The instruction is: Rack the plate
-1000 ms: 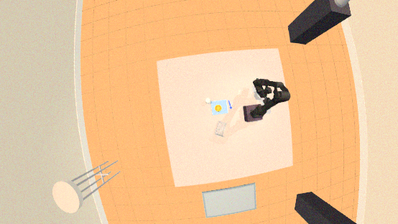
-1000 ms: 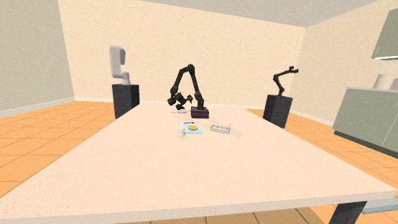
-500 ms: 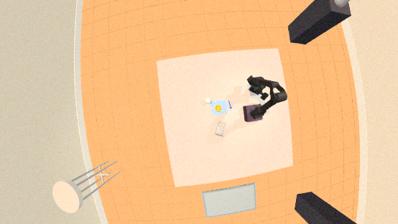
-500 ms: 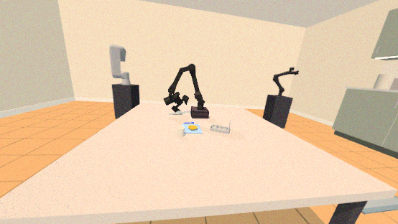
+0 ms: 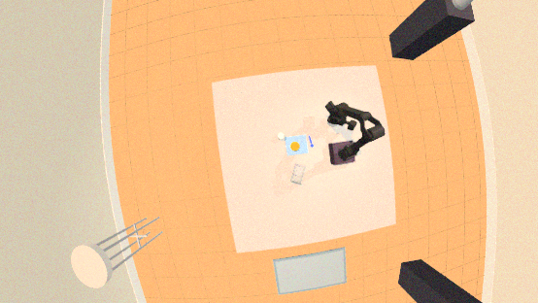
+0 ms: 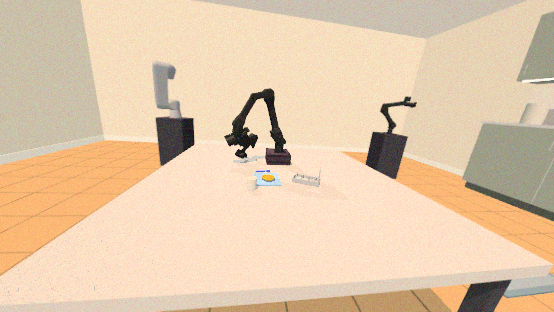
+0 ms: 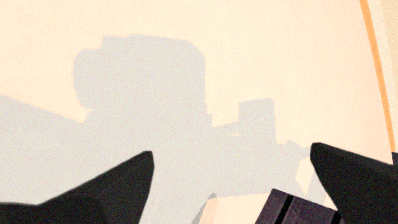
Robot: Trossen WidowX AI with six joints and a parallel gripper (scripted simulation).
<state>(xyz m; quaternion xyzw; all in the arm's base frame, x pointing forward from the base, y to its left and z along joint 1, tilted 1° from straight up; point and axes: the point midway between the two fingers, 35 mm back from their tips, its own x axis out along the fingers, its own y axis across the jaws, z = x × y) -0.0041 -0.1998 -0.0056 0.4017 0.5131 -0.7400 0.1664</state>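
Now: the plate 35 cm ahead of my gripper tip, 14 cm to the left of it and 2 cm below it. Also, from my gripper tip: blue spoon 23 cm ahead, 12 cm to the left, 4 cm below; then white cup 45 cm ahead, 8 cm to the left, 2 cm below; then dish rack 33 cm ahead, 33 cm to the left, 2 cm below.
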